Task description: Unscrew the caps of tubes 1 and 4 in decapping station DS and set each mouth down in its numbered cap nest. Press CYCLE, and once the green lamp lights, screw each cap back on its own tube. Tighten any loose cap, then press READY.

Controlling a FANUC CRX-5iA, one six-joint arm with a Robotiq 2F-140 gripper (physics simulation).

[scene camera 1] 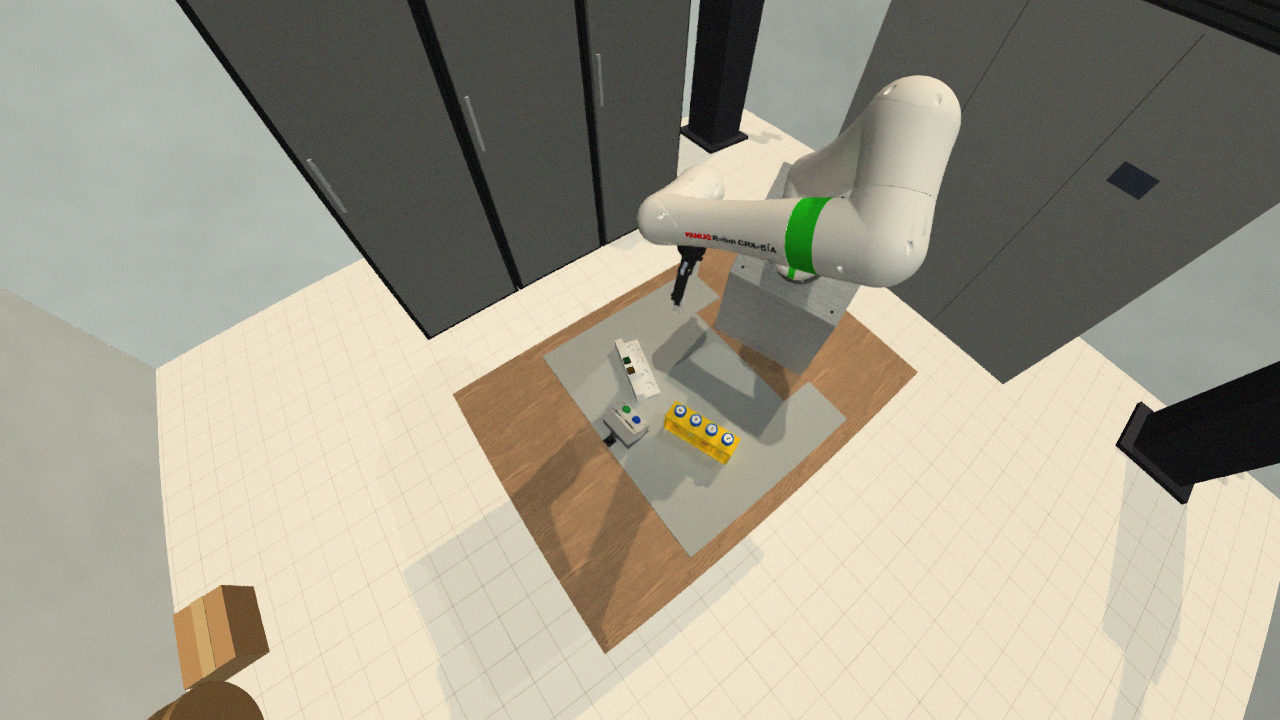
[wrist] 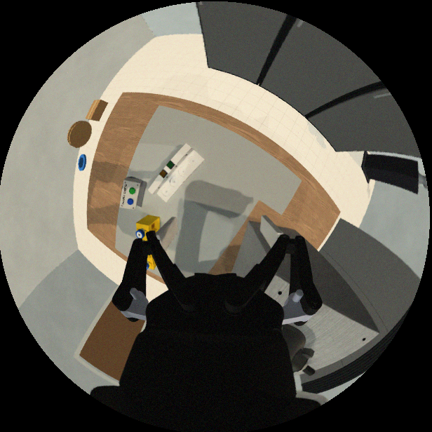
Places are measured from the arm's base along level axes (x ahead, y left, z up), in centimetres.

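Pixels of known places: gripper, between the fingertips: (scene camera 1: 684, 292).
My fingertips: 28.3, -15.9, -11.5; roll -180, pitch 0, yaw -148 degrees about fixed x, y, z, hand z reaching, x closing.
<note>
For each thing: its middle in the pictures, then the offset to it from my fingertips, as dx, dy, dz. "spot": a spot on its surface instead. Level surfaces: height alone.
- yellow rack, middle of its body: (scene camera 1: 700, 432) +16.6, +31.4, -22.1
- white block, a spot on its surface: (scene camera 1: 640, 377) spot: +18.9, +3.8, -26.8
- dark green square lamp, middle of its body: (scene camera 1: 626, 359) +20.2, -2.1, -22.0
- green button, a spot on its surface: (scene camera 1: 626, 409) spot: +30.8, +13.0, -20.1
- blue button, a spot on its surface: (scene camera 1: 636, 420) spot: +30.4, +17.7, -20.1
- grey mat, height of its surface: dz -27.3
- wooden table top, height of its surface: dz -27.6
A yellow rack (scene camera 1: 692, 439) (wrist: 151, 222) holds a row of tubes with blue-and-white caps; the numbers are too small to read. In the wrist view a finger partly hides it. A white block (scene camera 1: 640, 377) (wrist: 182, 175) with faint round nests stands beside it; no cap shows on it. A dark green square lamp (scene camera 1: 626, 360) (wrist: 170, 164) on the block looks unlit, next to a dark brown one (scene camera 1: 631, 369) (wrist: 163, 173). A grey button box has a green button (scene camera 1: 626, 409) (wrist: 132, 191) and a blue button (scene camera 1: 636, 420) (wrist: 130, 201). My gripper (scene camera 1: 676, 305) (wrist: 218, 223) is open and empty, above the mat, away from the rack.
The grey mat (scene camera 1: 769, 452) (wrist: 235, 145) lies on a wooden table top (scene camera 1: 559, 501) (wrist: 107, 145). The grey robot pedestal (scene camera 1: 774, 313) stands at the mat's back edge. Dark cabinets (scene camera 1: 358, 134) (wrist: 330, 60) stand behind. A cardboard box (scene camera 1: 214, 631) (wrist: 97, 110) is on the floor.
</note>
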